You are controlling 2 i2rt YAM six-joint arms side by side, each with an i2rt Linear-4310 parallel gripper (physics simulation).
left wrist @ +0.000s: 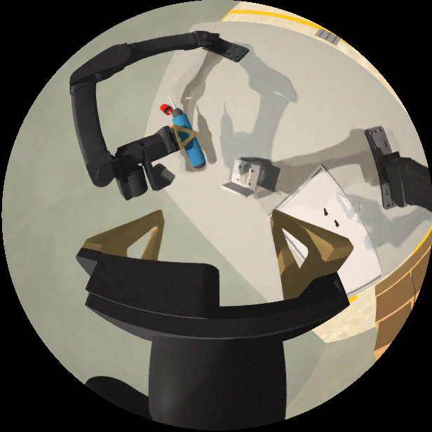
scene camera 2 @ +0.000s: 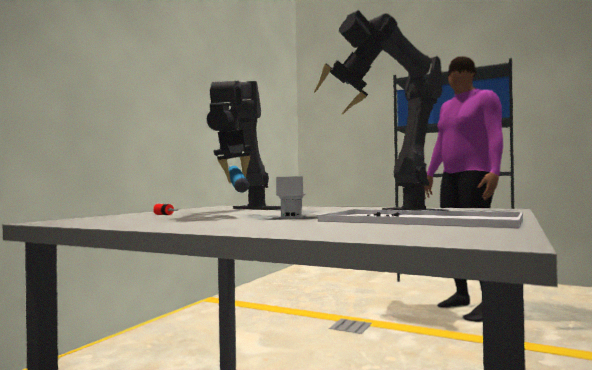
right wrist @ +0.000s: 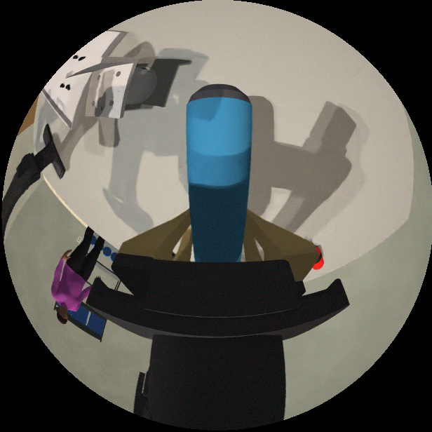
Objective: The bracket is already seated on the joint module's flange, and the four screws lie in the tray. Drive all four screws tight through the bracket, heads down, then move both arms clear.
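Places are measured from the left arm's base along level axes (x ahead, y left, z up), in centimetres.
Pixels of known places: left gripper, fingertip midpoint: [scene camera 2: 328, 103]; right arm's base at its link origin: [scene camera 2: 256, 208].
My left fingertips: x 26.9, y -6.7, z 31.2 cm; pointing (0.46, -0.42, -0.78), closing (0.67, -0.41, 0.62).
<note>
Behind a point stands the place of what it marks.
The bracket [scene camera 2: 289, 186] {z 8.4, x 40.1, y -7.1 cm} [left wrist: 240, 188] [right wrist: 111, 92] is against the joint module [scene camera 2: 291, 206] {z 3.2, x 39.4, y -7.4 cm} [left wrist: 270, 176] [right wrist: 142, 86]; holes show in its plate in both wrist views. Dark screws [scene camera 2: 377, 214] {z 0.9, x 22.5, y 6.8 cm} [left wrist: 325, 212] [right wrist: 65, 87] lie in the tray [scene camera 2: 450, 222] {z 0.7, x 26.9, y 30.9 cm} [left wrist: 350, 260]. My right gripper [scene camera 2: 236, 176] {z 9.9, x 45.2, y -26.4 cm} [left wrist: 191, 134] [right wrist: 217, 214] is shut on the blue screwdriver [scene camera 2: 239, 179] {z 10.5, x 48.9, y -17.9 cm} [left wrist: 182, 125] [right wrist: 219, 130], tilted above the table, left of the bracket; its shaft shows in the left wrist view. My left gripper [scene camera 2: 329, 103] {z 31.2, x 26.9, y -6.7 cm} [left wrist: 216, 215] is open and empty, high above the table.
A red screwdriver [scene camera 2: 163, 209] {z 1.8, x 59.8, y -48.5 cm} [left wrist: 166, 109] [right wrist: 318, 261] lies near the table's left edge in scene camera 2. The right arm's base [left wrist: 227, 49] and left arm's base [left wrist: 380, 167] stand on the table. A person [scene camera 2: 470, 130] [right wrist: 70, 285] stands beyond it.
</note>
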